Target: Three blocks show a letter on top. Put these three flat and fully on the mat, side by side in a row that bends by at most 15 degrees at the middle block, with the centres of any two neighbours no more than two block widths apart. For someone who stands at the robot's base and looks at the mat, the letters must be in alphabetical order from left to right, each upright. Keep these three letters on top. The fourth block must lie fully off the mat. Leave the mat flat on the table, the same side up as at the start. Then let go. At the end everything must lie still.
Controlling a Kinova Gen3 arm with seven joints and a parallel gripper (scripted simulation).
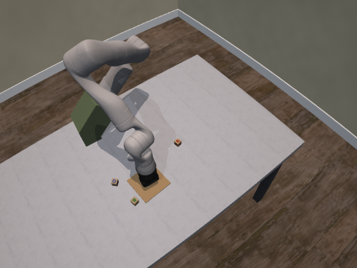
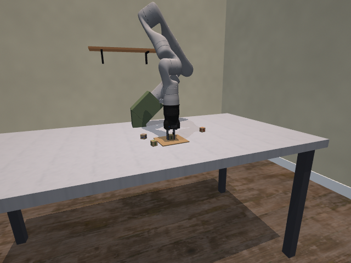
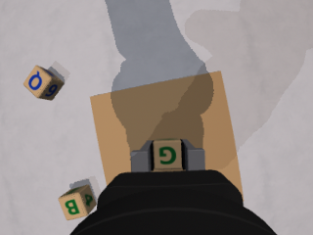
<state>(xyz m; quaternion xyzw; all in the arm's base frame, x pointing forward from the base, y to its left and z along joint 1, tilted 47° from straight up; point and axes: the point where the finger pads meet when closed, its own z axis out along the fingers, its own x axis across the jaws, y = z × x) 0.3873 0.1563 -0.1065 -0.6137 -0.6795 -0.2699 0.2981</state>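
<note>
The tan mat is 20 mm below my hand.
</note>
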